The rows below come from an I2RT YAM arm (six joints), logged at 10 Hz.
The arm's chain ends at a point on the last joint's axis. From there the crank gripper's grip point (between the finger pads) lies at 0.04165 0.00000 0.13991 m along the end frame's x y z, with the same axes.
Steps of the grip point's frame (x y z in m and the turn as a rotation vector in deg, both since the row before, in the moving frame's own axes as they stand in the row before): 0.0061, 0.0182, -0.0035, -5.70, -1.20, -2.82; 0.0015, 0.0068, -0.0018, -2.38, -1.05, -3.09; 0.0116, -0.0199, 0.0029, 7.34, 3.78, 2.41; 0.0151, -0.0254, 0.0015, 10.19, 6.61, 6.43; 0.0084, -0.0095, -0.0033, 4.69, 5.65, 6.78; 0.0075, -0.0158, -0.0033, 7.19, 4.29, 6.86; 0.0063, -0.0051, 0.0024, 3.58, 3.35, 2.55
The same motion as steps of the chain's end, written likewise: 0.0087, 0.0062, -0.0038, -5.70, -1.20, -2.82; 0.0040, 0.0032, -0.0025, -2.38, -1.05, -3.09; 0.0022, -0.0042, 0.0070, 7.34, 3.78, 2.41; -0.0017, -0.0067, 0.0090, 10.19, 6.61, 6.43; -0.0055, -0.0040, 0.0017, 4.69, 5.65, 6.78; -0.0035, -0.0041, 0.0010, 7.19, 4.29, 6.86; -0.0019, 0.0015, 0.0053, 3.58, 3.35, 2.55
